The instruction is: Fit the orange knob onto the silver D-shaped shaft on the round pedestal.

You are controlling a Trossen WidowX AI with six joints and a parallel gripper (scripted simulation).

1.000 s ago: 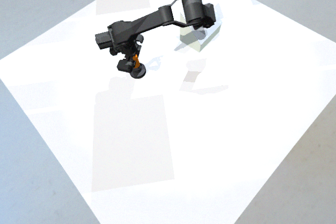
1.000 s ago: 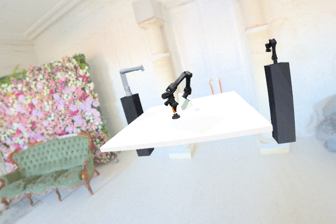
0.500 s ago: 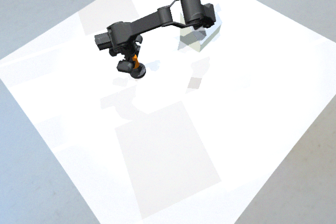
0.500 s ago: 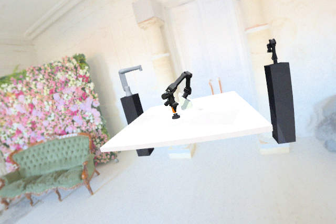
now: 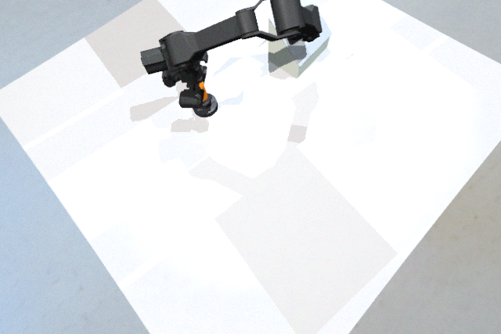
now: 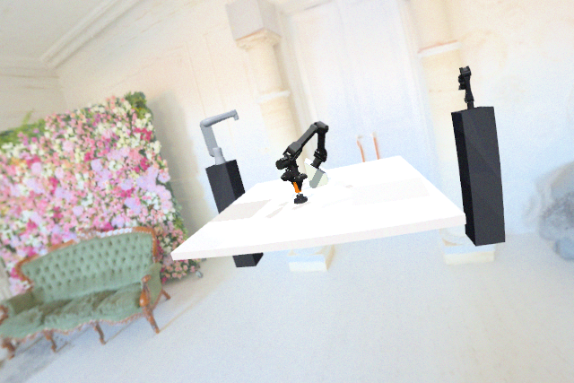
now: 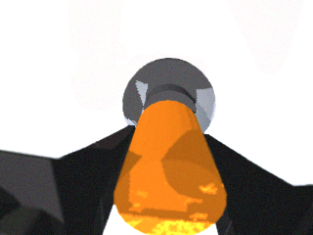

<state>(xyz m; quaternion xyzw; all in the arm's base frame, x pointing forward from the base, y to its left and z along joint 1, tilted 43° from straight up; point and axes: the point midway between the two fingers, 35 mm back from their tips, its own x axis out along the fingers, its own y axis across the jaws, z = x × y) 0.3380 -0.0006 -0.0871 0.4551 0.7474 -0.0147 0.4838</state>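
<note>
Now: the orange knob 30 mm above my gripper tip. From my gripper tip the other things lie so: dark round pedestal: 40 mm below.
</note>
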